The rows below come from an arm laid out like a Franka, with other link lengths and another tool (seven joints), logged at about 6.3 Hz.
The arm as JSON. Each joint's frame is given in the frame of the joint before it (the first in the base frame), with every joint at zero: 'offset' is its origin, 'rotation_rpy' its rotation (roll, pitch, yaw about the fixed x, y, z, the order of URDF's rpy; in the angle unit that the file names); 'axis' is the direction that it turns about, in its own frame. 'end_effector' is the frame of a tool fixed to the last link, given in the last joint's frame.
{
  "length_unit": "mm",
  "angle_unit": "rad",
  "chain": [
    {
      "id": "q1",
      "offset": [
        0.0,
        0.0,
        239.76
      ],
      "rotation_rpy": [
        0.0,
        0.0,
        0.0
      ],
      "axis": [
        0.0,
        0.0,
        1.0
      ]
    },
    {
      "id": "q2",
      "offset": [
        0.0,
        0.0,
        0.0
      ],
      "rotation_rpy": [
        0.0,
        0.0,
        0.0
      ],
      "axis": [
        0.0,
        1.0,
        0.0
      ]
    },
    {
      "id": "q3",
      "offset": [
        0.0,
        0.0,
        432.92
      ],
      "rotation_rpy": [
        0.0,
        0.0,
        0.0
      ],
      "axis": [
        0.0,
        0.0,
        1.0
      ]
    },
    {
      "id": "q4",
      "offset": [
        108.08,
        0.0,
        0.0
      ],
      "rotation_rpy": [
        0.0,
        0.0,
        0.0
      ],
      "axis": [
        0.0,
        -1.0,
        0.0
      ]
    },
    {
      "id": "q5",
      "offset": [
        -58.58,
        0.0,
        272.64
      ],
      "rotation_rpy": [
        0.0,
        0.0,
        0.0
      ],
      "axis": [
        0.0,
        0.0,
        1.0
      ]
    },
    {
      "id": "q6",
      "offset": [
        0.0,
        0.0,
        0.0
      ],
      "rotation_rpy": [
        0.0,
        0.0,
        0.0
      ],
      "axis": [
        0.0,
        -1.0,
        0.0
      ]
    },
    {
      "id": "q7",
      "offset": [
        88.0,
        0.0,
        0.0
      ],
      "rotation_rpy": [
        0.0,
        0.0,
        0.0
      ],
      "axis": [
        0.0,
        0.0,
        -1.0
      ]
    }
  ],
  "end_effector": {
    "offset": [
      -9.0,
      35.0,
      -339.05
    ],
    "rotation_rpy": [
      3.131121,
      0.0,
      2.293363
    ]
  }
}
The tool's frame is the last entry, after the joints.
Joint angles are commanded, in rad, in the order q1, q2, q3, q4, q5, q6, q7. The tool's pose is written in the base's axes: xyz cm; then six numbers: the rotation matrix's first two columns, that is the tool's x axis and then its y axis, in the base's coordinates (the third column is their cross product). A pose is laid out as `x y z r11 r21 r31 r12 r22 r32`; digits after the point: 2 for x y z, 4 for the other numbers.
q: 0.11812 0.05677 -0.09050 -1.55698 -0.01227 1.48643 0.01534
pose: 44.21 4.38 36.58 -0.6658 0.7429 0.0691 0.7367 0.6692 -0.0972
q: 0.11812 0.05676 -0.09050 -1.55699 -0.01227 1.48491 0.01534
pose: 44.16 4.38 36.57 -0.6656 0.7430 0.0701 0.7366 0.6692 -0.0984
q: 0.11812 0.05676 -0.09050 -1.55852 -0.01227 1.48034 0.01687
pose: 43.96 4.38 36.51 -0.6640 0.7441 0.0739 0.7370 0.6680 -0.1031
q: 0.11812 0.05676 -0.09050 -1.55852 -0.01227 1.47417 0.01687
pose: 43.75 4.37 36.49 -0.6635 0.7441 0.0778 0.7364 0.6679 -0.1078
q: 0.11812 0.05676 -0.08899 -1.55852 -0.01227 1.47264 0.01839
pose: 43.69 4.44 36.49 -0.6633 0.7442 0.0787 0.7363 0.6678 -0.1090
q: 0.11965 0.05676 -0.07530 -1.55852 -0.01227 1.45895 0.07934
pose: 43.36 5.12 36.41 -0.6280 0.7741 0.0801 0.7643 0.6328 -0.1240
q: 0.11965 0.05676 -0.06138 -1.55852 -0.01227 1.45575 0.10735
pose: 43.27 5.73 36.39 -0.6170 0.7830 0.0788 0.7726 0.6217 -0.1284
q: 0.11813 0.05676 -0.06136 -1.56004 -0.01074 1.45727 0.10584
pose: 43.28 5.72 36.35 -0.6169 0.7829 0.0802 0.7727 0.6219 -0.1274
